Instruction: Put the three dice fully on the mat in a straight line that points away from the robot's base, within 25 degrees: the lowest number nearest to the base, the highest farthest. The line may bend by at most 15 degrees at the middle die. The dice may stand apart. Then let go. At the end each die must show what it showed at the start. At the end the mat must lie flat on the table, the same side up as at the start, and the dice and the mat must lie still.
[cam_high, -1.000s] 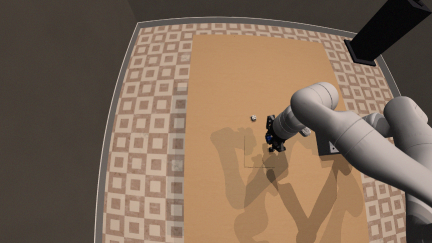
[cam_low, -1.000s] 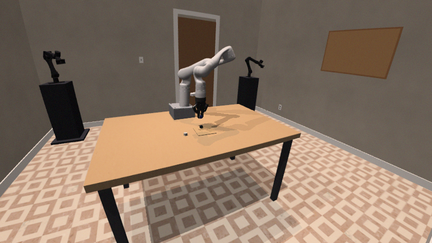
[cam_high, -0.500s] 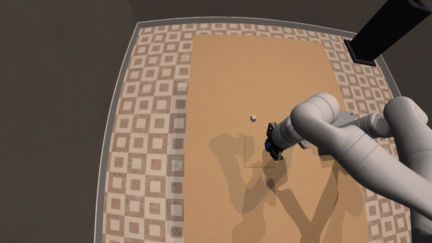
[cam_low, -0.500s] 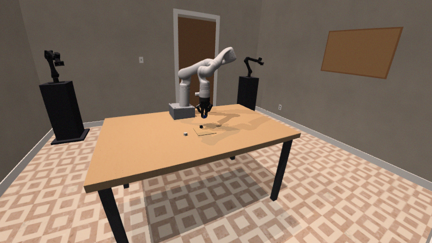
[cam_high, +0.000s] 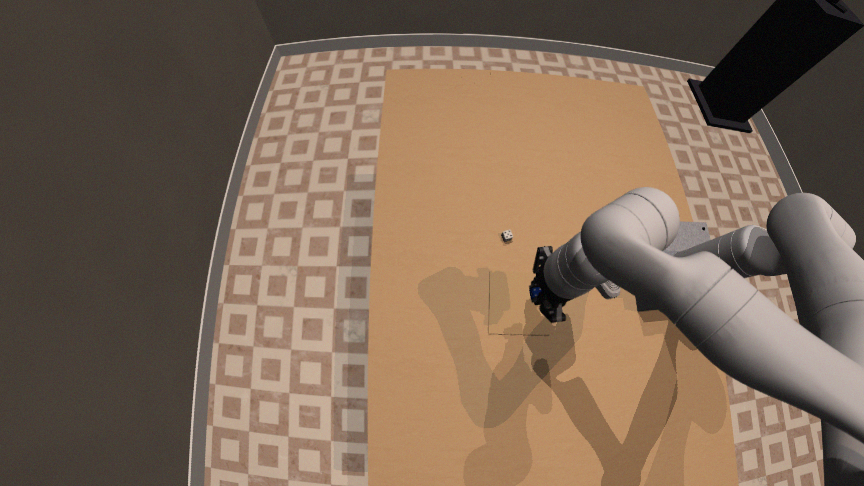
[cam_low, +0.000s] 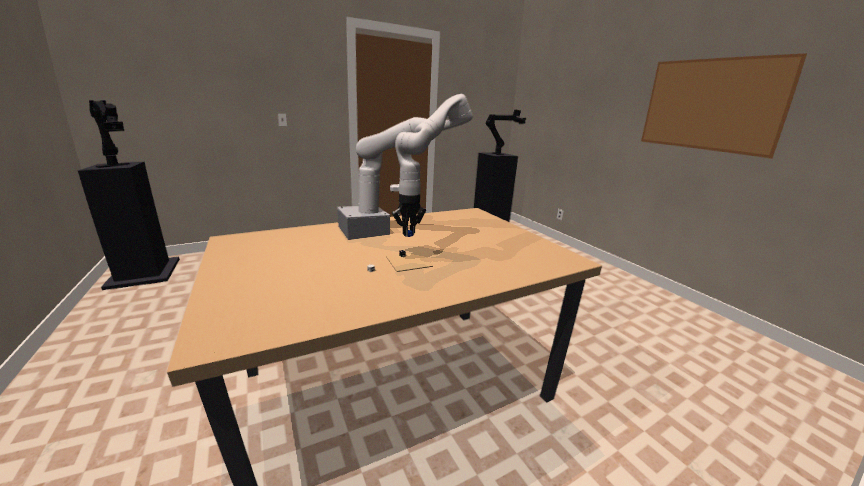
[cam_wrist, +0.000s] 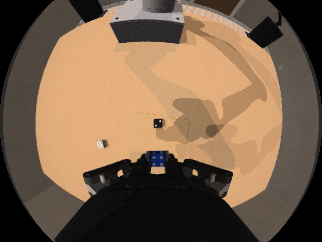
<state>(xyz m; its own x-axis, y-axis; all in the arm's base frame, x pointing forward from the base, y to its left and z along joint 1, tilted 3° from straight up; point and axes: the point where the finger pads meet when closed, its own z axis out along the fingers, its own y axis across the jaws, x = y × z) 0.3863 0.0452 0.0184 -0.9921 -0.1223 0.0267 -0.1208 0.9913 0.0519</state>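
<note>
Now: hand 120 mm above the mat. From my hand the other things lie so: blue die 10 mm below; then black die 110 mm below, 50 mm behind, 10 mm to the right; then white die 150 mm to the right, 110 mm below, 30 mm ahead.
</note>
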